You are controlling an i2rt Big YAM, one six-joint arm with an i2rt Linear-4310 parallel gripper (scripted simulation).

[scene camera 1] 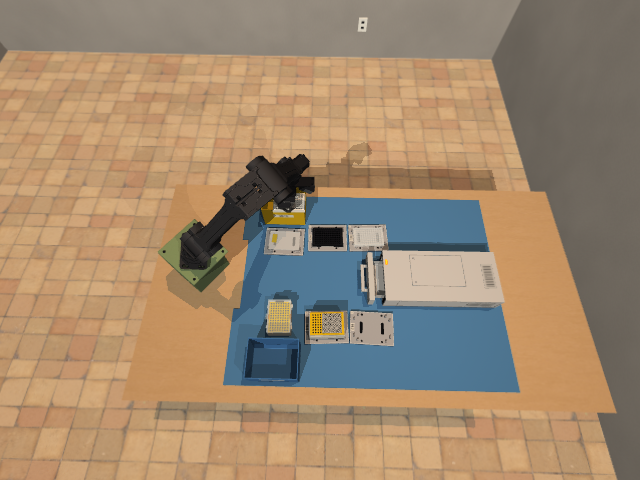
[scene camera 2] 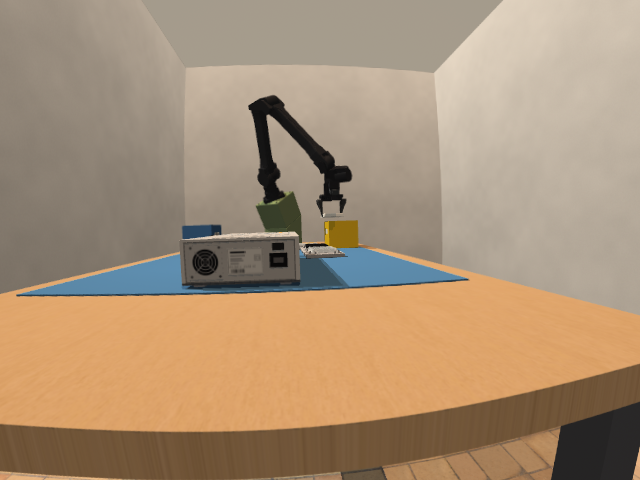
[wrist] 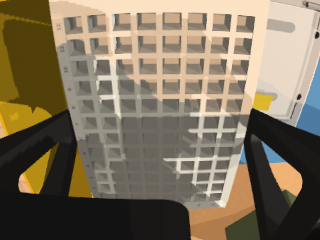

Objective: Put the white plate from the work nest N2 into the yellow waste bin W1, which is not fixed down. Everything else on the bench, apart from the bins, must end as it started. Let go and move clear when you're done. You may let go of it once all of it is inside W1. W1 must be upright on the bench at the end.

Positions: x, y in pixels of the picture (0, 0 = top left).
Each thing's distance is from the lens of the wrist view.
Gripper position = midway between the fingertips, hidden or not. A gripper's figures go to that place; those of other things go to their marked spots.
my gripper (wrist: 160, 118): 0.13 m
white plate (wrist: 174, 161): 0.14 m
